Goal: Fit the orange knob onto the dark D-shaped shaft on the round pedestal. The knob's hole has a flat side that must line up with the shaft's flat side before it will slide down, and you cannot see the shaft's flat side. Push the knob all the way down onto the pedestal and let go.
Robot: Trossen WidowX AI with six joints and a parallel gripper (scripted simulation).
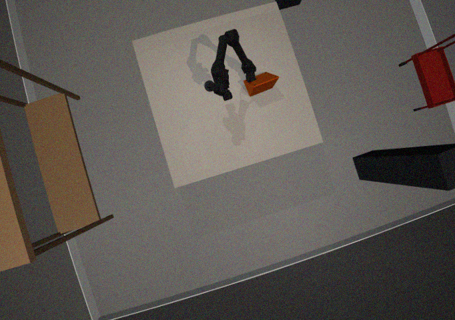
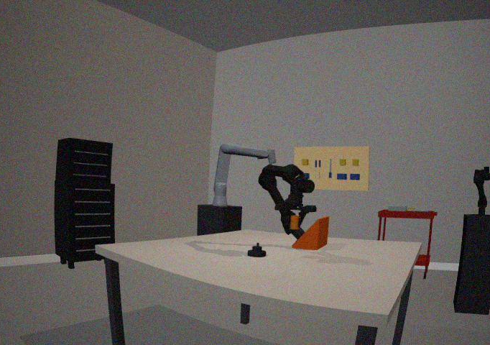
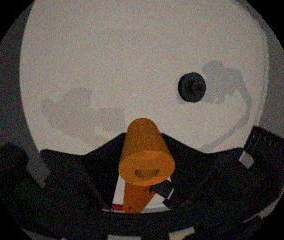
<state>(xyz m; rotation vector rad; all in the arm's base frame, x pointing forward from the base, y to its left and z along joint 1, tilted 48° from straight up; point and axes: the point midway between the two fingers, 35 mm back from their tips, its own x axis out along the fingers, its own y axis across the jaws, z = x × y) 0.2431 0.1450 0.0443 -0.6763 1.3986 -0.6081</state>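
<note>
My gripper tip is now 14 cm to the left of the dark round pedestal, 11 cm above it and 8 cm short of it. Also, from my gripper tip: orange knob: 2 cm above.
</note>
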